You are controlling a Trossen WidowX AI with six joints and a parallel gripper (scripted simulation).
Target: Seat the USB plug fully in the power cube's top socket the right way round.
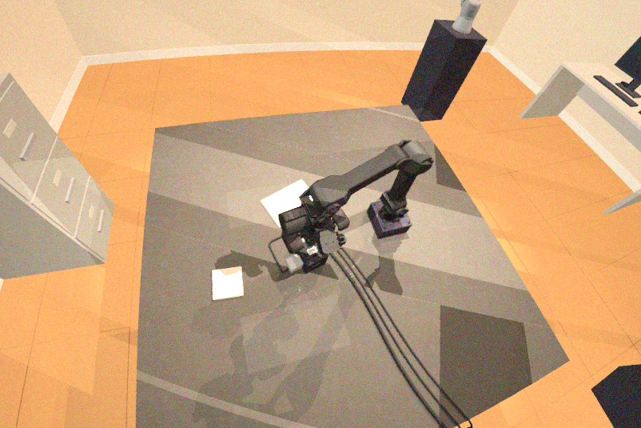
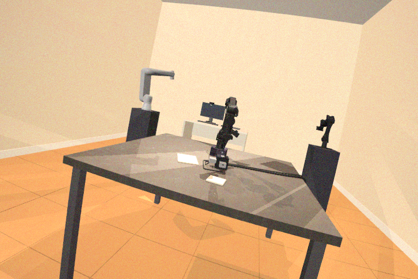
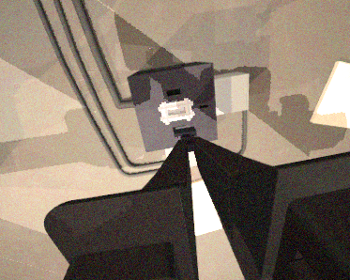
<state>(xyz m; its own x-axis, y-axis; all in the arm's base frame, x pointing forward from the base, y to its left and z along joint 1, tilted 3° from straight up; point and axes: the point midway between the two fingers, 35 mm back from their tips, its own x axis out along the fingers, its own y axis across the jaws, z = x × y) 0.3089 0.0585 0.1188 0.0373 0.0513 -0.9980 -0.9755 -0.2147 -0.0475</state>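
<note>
Right now the USB plug is 20 mm below my gripper tip. The rest, counted from my gripper tip: white sheet 10 mm ahead, 230 mm to the right, 130 mm below.
</note>
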